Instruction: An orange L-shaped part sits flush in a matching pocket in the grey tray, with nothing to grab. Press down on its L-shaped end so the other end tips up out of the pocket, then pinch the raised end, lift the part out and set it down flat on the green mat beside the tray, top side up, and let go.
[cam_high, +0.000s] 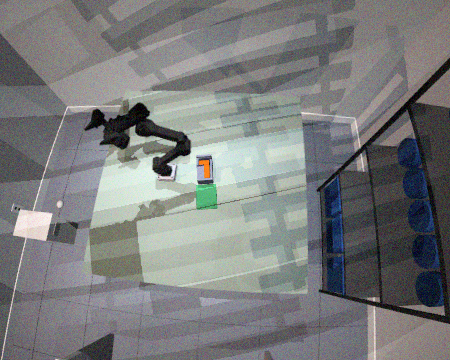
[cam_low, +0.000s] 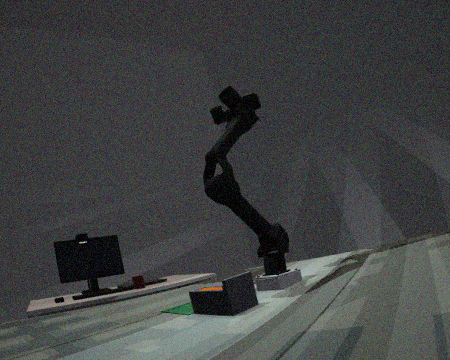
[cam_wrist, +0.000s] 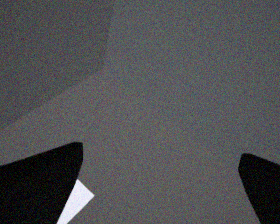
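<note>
Right now my gripper tip is 33 cm short of the orange L-shaped part, 16 cm to the right of it and 64 cm above it. The rest, counted from my gripper tip: green mat (35 cm ahead, 70 cm below).
</note>
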